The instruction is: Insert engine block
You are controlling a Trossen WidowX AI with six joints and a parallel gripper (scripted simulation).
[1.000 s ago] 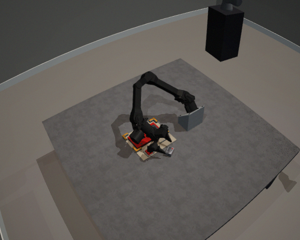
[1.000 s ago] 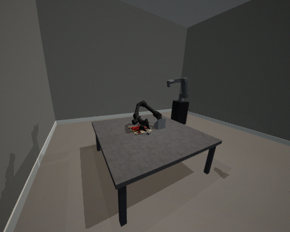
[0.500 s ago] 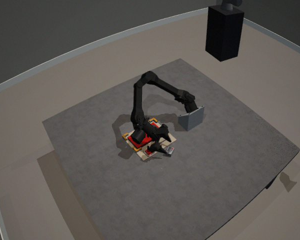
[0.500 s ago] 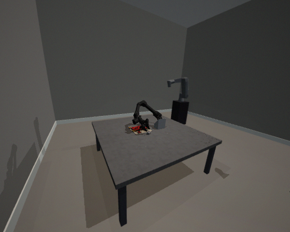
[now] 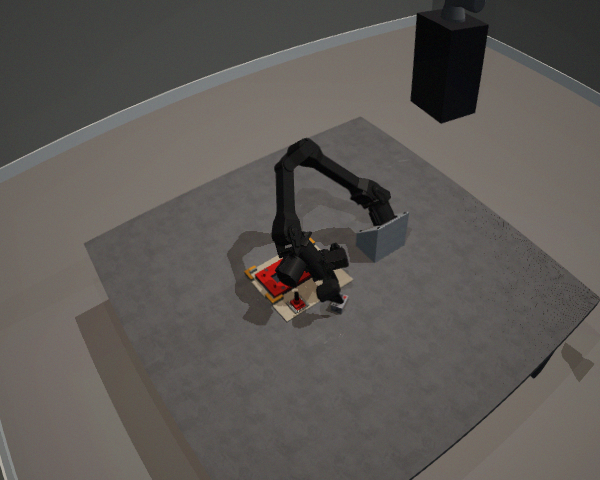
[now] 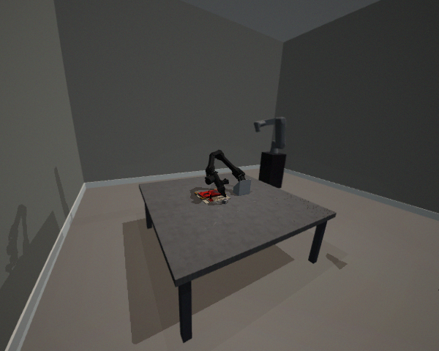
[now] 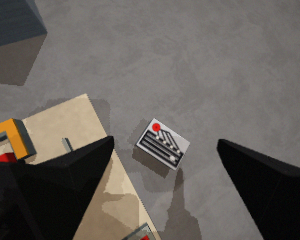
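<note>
Now: gripper tip 10 mm short of the engine block and 40 mm above it.
</note>
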